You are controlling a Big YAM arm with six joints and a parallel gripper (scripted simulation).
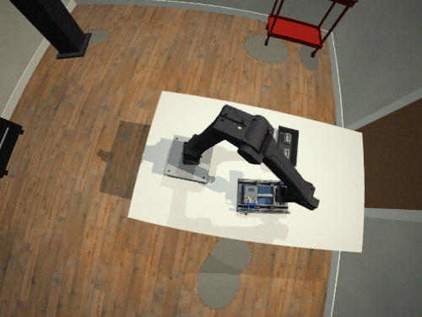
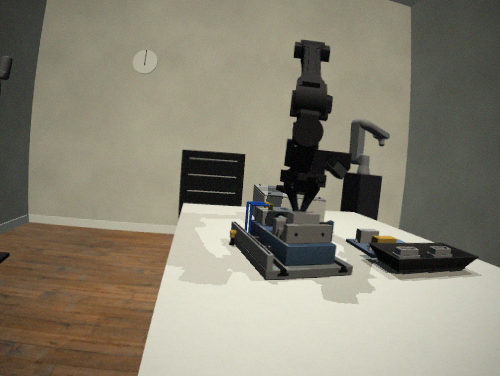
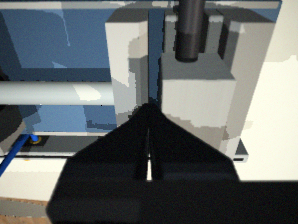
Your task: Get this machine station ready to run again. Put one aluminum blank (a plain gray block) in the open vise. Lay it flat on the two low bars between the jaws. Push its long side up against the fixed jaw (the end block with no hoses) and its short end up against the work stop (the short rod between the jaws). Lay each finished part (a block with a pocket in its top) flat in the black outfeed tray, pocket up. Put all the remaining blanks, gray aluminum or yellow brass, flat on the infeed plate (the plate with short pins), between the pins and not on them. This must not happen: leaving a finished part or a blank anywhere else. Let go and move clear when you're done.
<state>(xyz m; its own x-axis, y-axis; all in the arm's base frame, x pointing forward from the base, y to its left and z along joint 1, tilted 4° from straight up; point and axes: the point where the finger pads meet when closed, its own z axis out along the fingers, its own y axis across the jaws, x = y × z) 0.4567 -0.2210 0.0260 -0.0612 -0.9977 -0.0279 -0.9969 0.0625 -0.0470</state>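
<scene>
Now: the dark rod 20 mm ahead of my hand, 50 mm to the left of it and 20 mm below it. From my hand the other things lie so: yellow brass blank (20 mm behind, 280 mm to the left, 80 mm below); then light cylinder (70 mm behind, 30 mm below); then vise (50 mm behind, 70 mm below).
</scene>
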